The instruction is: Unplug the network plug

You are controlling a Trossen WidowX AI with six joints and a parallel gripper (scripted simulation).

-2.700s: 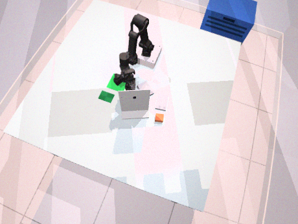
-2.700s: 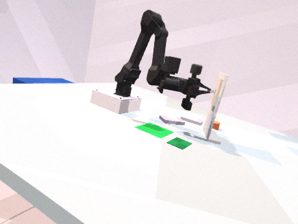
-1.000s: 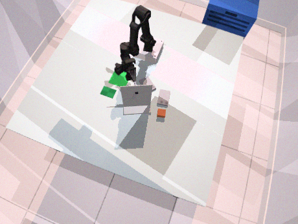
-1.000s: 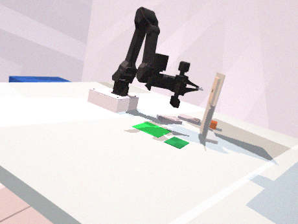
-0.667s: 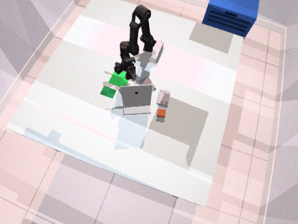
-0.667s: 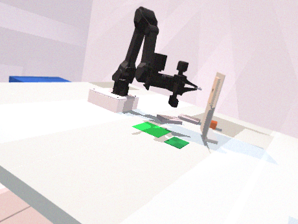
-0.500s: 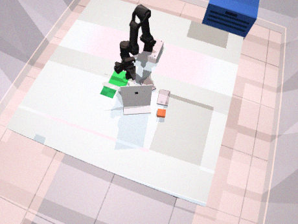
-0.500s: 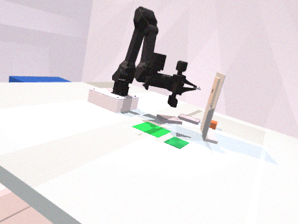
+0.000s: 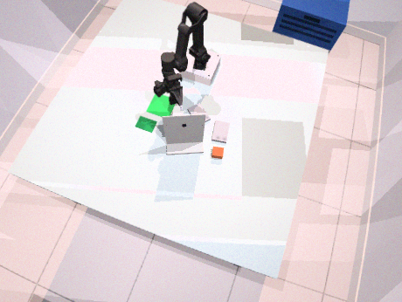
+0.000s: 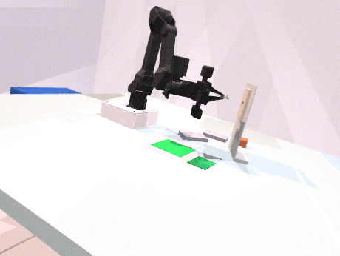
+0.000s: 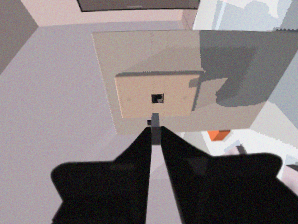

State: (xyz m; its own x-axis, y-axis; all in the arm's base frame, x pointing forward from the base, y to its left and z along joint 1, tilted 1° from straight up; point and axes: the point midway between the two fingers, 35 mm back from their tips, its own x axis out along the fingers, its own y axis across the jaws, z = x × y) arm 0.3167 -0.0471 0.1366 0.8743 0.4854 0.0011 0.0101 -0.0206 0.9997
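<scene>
Right now my gripper tip is 11 cm past the bright green marked square, 12 cm to the left of it and 20 cm above it. The rest, counted from my gripper tip: upright grey panel: 9 cm ahead, 3 cm to the left, 8 cm below; grey network plug: right at my gripper tip.
</scene>
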